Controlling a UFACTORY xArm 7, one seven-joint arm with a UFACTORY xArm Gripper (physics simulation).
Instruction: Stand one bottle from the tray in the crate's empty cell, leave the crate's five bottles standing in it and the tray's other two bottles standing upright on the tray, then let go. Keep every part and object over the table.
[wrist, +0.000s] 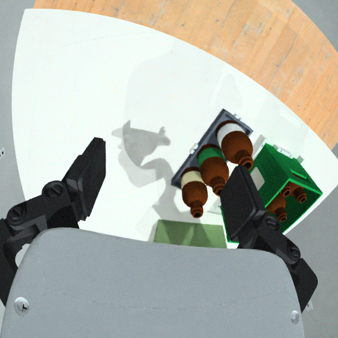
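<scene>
A dark grey tray (183, 169) right of the view's middle holds three upright brown bottles in a row: one with a white label (236, 143), one with a green label (213, 167) and one with a cream label (194, 192). A green crate (272, 162) stands beside the tray at the right. Several brown bottles (300, 194) show inside it; its other cells are hidden by its wall and my right finger. My gripper (168, 168) is wide open and empty, high above the table. Its right finger overlaps the crate in view.
A light green block (190, 233) lies near the tray and crate, partly hidden by the gripper's body. The white table top (75, 90) ends in a curved edge, with a wooden floor (250, 40) beyond. Shadows of the arm fall left of the tray.
</scene>
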